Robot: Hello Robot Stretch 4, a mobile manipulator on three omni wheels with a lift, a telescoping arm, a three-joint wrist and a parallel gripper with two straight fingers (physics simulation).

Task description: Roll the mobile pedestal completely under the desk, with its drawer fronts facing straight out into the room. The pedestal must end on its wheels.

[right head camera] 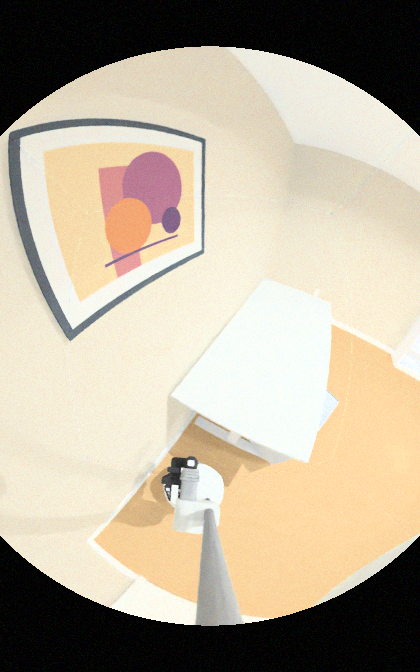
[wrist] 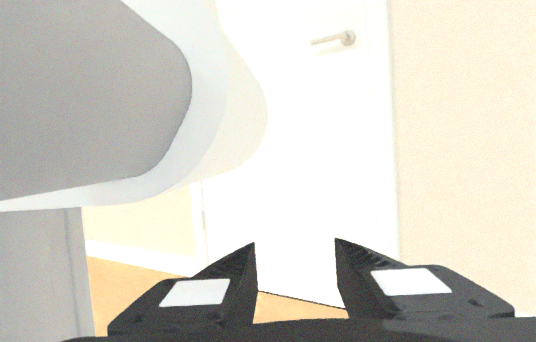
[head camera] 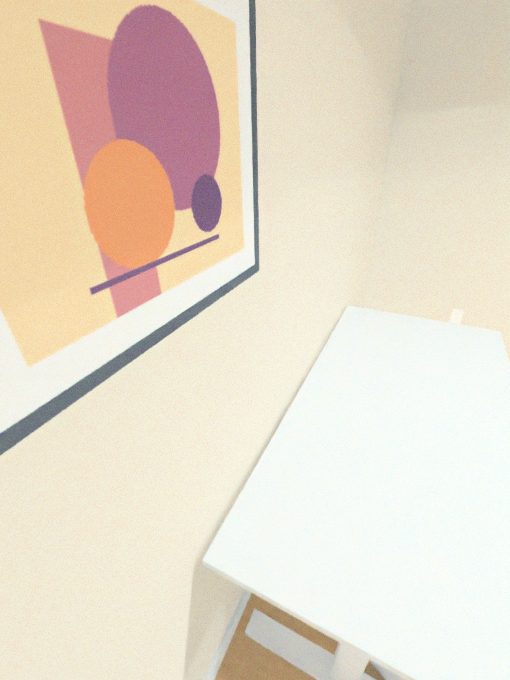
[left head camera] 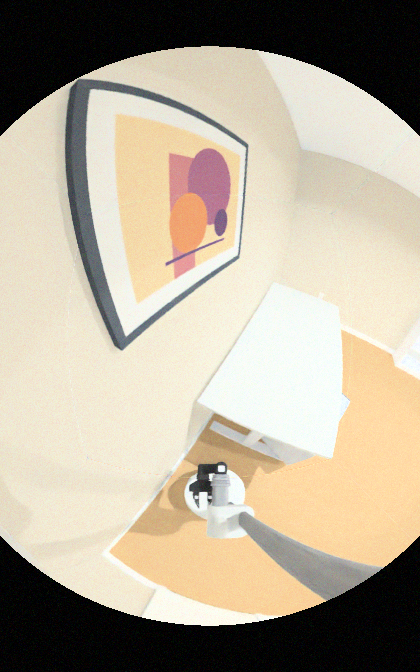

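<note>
The white desk [head camera: 384, 466] [left head camera: 290, 360] [right head camera: 270, 360] stands along the wall, ahead and to the right in the head views. A pale blue-white corner, apparently the pedestal's top [left head camera: 345, 406] [right head camera: 328, 406], sticks out past the desk's room-side edge. The desk top hides the rest of it, and its drawer fronts and wheels cannot be made out. My gripper [wrist: 295, 264] is open, with nothing between its fingers. In the left and right head views the black wrist assembly [left head camera: 205, 482] [right head camera: 175, 480] is folded close over my base, apart from the desk's near end.
A framed picture [head camera: 137, 164] [left head camera: 185, 210] [right head camera: 130, 210] hangs on the wall beside me. A pale crossbar [head camera: 285, 642] shows under the desk's near end. A white shelf unit [left head camera: 403, 352] [right head camera: 401, 356] is partly visible at the right. A white door [wrist: 310, 150] with a handle shows in the wrist view.
</note>
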